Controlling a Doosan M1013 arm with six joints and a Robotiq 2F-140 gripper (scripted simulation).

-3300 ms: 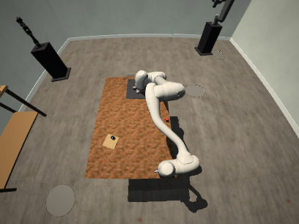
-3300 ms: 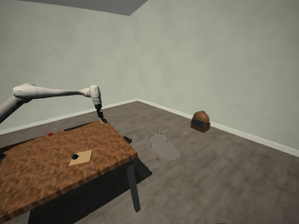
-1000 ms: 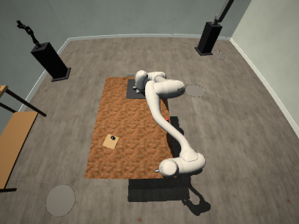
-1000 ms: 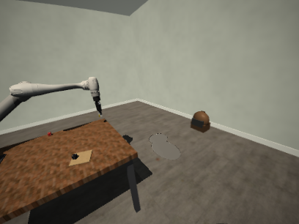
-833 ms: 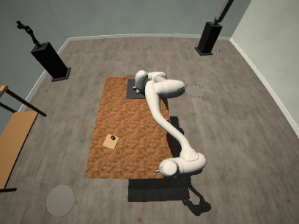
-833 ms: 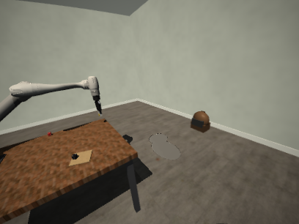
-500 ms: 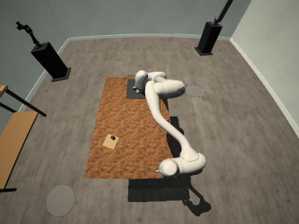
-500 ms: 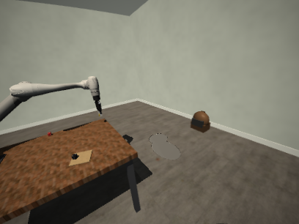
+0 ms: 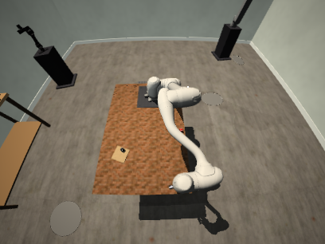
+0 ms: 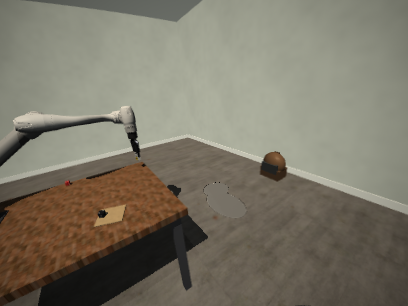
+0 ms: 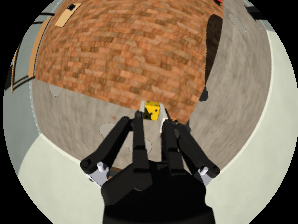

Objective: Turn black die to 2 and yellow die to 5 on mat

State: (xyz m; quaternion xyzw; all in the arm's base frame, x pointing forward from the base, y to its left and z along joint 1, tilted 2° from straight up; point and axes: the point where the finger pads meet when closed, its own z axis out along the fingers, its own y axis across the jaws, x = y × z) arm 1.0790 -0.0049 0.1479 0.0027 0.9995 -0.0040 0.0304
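The yellow die is 20 mm below my hand. From my hand the other things lie so: black die (430 mm to the right, 430 mm behind, 100 mm below); then tan mat (460 mm to the right, 390 mm behind, 120 mm below); then red die (530 mm behind, 210 mm to the left, 110 mm below).
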